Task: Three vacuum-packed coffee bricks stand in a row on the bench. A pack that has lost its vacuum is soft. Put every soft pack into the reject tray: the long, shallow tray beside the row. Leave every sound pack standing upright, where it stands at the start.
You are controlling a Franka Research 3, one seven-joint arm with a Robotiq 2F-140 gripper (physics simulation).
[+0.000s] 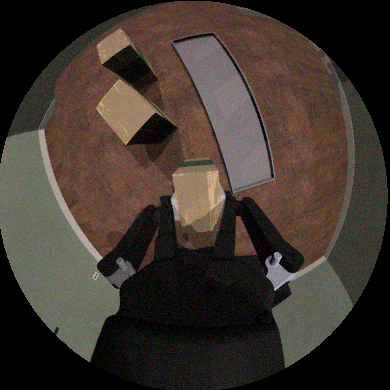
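Observation:
My gripper point(199, 188) is shut on a tan coffee brick point(196, 195) at the near end of the row, with a pale fingertip pad against each side. The middle coffee brick point(127, 111) stands upright on the bench, ahead and to the left. The far coffee brick point(120, 47) stands upright beyond it at the upper left. The reject tray point(232, 107), long, shallow and grey, lies to the right of the row and holds no pack. The underside of the held brick is hidden, so I cannot tell whether it touches the bench.
The brown bench point(305, 125) spreads around the bricks and the tray. Its pale edge point(65, 192) runs along the left side, with green floor point(35, 225) beyond. The near end of the tray lies close to the right of the gripper's fingers.

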